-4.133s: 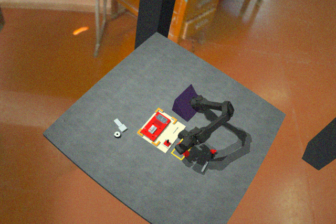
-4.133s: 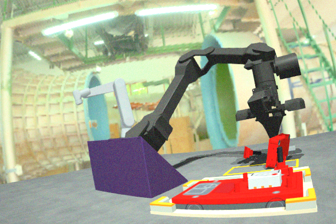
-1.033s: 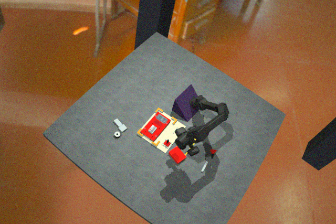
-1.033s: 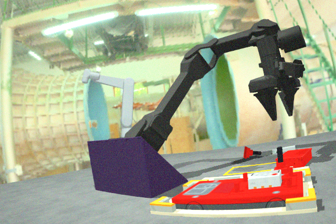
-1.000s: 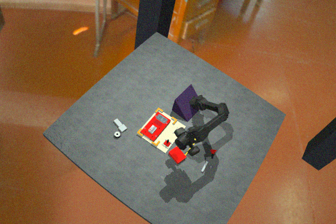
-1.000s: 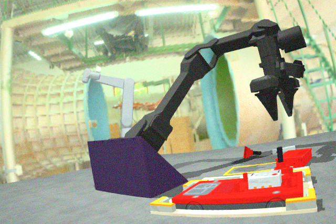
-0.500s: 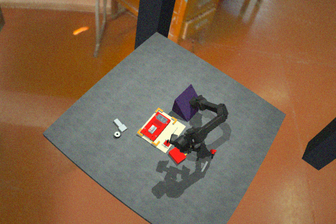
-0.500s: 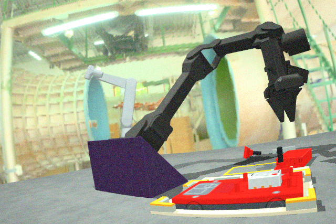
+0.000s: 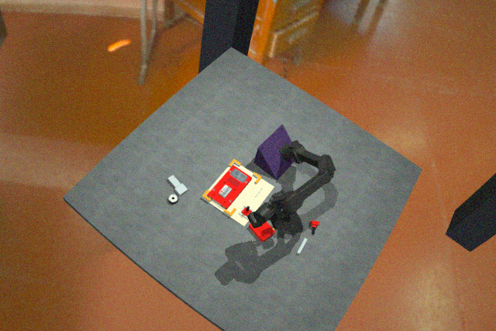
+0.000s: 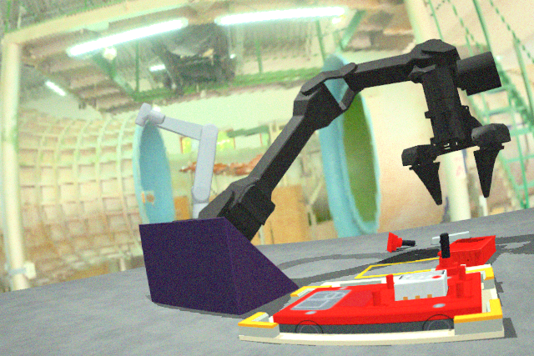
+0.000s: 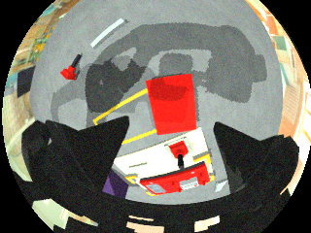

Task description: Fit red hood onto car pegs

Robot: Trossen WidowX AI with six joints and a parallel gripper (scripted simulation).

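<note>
Now: the red hood 8 cm below my gripper tip and 1 cm to the right of it. Also, from my gripper tip: white engine block (23 cm to the right, 7 cm below, 4 cm behind).
</note>
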